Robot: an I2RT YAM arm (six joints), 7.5 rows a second.
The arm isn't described. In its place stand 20 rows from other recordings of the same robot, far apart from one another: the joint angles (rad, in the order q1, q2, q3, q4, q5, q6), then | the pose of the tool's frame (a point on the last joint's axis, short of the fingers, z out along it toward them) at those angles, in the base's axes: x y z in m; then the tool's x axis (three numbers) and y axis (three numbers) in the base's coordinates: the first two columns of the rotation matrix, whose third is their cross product.
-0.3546 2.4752 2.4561 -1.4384 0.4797 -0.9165 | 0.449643 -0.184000 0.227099 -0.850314 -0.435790 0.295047 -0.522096 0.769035 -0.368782
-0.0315 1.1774 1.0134 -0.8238 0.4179 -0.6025 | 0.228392 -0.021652 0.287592 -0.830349 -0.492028 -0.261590 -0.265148 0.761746 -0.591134
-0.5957 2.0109 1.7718 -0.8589 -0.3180 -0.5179 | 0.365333 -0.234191 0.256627 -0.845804 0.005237 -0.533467 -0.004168 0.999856 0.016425
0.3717 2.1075 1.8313 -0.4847 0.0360 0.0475 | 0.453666 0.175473 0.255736 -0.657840 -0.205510 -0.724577 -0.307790 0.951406 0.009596
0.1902 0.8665 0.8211 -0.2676 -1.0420 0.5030 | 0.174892 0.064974 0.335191 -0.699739 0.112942 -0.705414 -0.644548 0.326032 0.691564
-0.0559 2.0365 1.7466 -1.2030 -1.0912 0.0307 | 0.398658 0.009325 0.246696 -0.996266 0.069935 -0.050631 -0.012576 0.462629 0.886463
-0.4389 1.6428 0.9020 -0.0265 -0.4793 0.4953 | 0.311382 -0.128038 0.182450 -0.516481 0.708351 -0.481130 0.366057 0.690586 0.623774
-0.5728 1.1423 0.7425 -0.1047 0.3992 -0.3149 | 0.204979 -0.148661 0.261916 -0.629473 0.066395 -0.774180 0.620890 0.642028 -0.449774
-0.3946 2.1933 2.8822 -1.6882 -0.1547 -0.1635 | 0.356568 -0.142548 0.438214 -0.815405 0.165352 -0.554773 0.172485 0.984207 0.039828
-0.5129 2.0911 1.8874 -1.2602 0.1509 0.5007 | 0.358946 -0.208290 0.243191 -0.520414 0.837753 -0.165347 0.853721 0.514563 -0.079905
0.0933 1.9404 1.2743 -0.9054 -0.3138 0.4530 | 0.342473 0.043083 0.147595 -0.933916 0.330723 0.135729 0.356278 0.892304 0.277234
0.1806 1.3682 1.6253 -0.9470 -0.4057 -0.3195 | 0.263946 0.062476 0.424511 -0.448529 -0.375264 -0.811171 -0.637644 0.770322 -0.003787
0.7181 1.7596 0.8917 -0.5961 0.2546 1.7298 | 0.220718 0.180939 0.116834 -0.490196 0.840613 -0.230387 0.836939 0.527766 0.144899
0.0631 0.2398 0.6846 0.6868 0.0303 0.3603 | 0.005549 -0.000730 0.434965 0.827604 0.405387 -0.388243 -0.365412 0.914139 0.175570
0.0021 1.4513 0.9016 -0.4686 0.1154 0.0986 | 0.286184 -0.003498 0.205693 -0.841337 0.096019 -0.531913 0.141854 0.988824 -0.045874
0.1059 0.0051 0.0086 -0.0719 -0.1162 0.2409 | 0.108842 0.015721 0.168231 -0.118490 0.225708 -0.966962 -0.197441 0.949021 0.245714
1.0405 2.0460 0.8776 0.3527 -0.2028 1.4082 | 0.179214 0.319839 0.067038 -0.962355 0.269686 0.033789 0.215372 0.680829 0.700062
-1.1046 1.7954 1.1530 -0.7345 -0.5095 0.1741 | 0.164362 -0.288010 0.169017 -0.306635 0.945809 -0.106867 0.802837 0.317314 0.504743
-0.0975 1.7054 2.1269 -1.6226 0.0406 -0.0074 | 0.292491 -0.030060 0.427931 -0.928811 0.083418 -0.361042 0.104992 0.993647 -0.040519
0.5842 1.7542 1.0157 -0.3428 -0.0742 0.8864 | 0.283154 0.190383 0.155871 -0.914108 0.321894 -0.246559 0.204304 0.890898 0.405660
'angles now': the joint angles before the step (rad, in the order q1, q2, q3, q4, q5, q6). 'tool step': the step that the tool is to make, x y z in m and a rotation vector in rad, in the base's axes. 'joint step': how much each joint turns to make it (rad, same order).
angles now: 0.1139 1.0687 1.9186 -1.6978 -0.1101 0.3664
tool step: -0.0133 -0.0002 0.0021 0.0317 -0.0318 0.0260
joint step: -0.0007 -0.0350 0.0002 -0.0001 -0.0386 -0.0009
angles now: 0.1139 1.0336 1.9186 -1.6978 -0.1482 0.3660
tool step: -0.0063 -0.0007 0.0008 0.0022 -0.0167 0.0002
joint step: 0.0002 -0.0167 0.0003 -0.0001 -0.0002 0.0002
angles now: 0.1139 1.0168 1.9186 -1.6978 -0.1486 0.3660
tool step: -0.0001 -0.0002 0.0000 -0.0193 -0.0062 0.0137
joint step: -0.0007 -0.0004 0.0000 0.0000 0.0042 -0.0244
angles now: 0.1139 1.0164 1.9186 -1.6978 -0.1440 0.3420
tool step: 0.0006 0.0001 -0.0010 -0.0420 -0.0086 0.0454
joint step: -0.0002 -0.0005 -0.0055 -0.0003 -0.0012 -0.0631
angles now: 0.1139 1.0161 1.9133 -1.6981 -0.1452 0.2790
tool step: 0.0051 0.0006 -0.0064 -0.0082 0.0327 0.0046
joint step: 0.0004 -0.0001 -0.0349 0.0005 0.0004 -0.0061
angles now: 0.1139 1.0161 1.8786 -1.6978 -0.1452 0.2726
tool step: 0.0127 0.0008 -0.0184 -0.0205 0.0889 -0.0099
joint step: -0.0025 -0.0020 -0.0966 0.0038 0.0127 -0.0009
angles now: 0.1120 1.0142 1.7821 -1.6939 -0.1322 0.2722
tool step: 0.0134 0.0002 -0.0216 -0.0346 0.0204 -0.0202
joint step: 0.0005 -0.0300 -0.1371 0.0828 0.0381 -0.0023
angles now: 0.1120 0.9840 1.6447 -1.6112 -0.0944 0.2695
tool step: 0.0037 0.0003 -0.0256 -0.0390 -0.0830 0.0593
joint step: -0.0006 -0.0950 -0.1884 0.1643 0.0015 -0.0771
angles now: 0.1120 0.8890 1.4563 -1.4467 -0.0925 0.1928
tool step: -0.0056 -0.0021 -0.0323 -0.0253 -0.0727 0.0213
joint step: -0.0159 -0.1280 -0.2058 0.1429 -0.0002 -0.0498
